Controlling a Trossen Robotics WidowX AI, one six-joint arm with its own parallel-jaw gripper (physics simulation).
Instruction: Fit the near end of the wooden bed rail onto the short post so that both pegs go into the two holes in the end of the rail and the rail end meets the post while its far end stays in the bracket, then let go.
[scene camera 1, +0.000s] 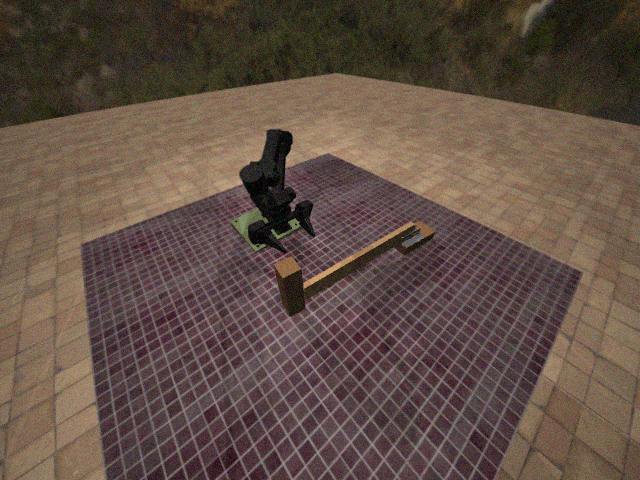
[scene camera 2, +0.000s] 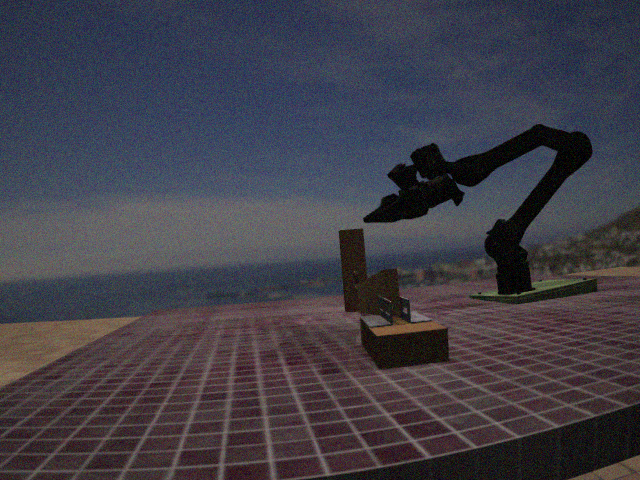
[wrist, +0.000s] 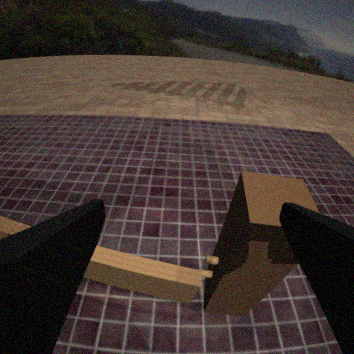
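Where they show: gripper, fingertip midpoint: (scene camera 1: 300, 243) (scene camera 2: 369, 219) (wrist: 194, 209); arm's base, link origin: (scene camera 1: 281, 227) (scene camera 2: 516, 292).
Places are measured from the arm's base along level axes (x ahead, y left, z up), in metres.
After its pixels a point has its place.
The wooden bed rail (scene camera 1: 356, 259) {y 0.101, x 0.335, z 0.055 m} (scene camera 2: 379, 293) {y 0.297, x 0.338, z 0.051 m} (wrist: 145, 277) {y -0.028, x 0.315, z 0.041 m} runs from beside the short post (scene camera 1: 290, 289) {y -0.134, x 0.356, z 0.108 m} (scene camera 2: 352, 268) {y -0.098, x 0.337, z 0.079 m} (wrist: 280, 197) {y -0.124, x 0.331, z 0.164 m} to the bracket block (scene camera 1: 428, 234) {y 0.427, x 0.363, z 0.019 m} (scene camera 2: 410, 345) {y 0.461, x 0.333, z 0.006 m}. Its far end lies at the bracket's upright metal plates. In the wrist view, the near end is beside the post's side face with a small gap. Two pegs show there: one peg (wrist: 213, 260) {y -0.094, x 0.329, z 0.073 m} is exposed beyond the rail's far edge, and another peg (wrist: 207, 274) {y -0.094, x 0.329, z 0.041 m} is at the rail's end. The holes are hidden. My gripper (scene camera 1: 299, 243) {y -0.065, x 0.296, z 0.180 m} (scene camera 2: 364, 221) {y -0.065, x 0.296, z 0.180 m} (wrist: 194, 209) {y -0.065, x 0.296, z 0.180 m} is open and empty, above and back from the rail and post.
The arm's green base plate (scene camera 1: 242, 227) {y -0.131, x -0.084, z 0.001 m} (scene camera 2: 563, 287) {y 0.063, x -0.082, z 0.004 m} is behind the post in the first scene view. The rail, post and bracket stand on a purple tiled mat (scene camera 1: 310, 387) {y -0.192, x 0.537, z -0.016 m} (scene camera 2: 206, 387) {y 0.486, x 0.545, z -0.016 m} (wrist: 150, 165) {y 0.033, x 0.583, z -0.016 m}. A dark front edge (scene camera 2: 594, 439) {y 0.687, x 0.253, z -0.033 m} shows in the second scene view.
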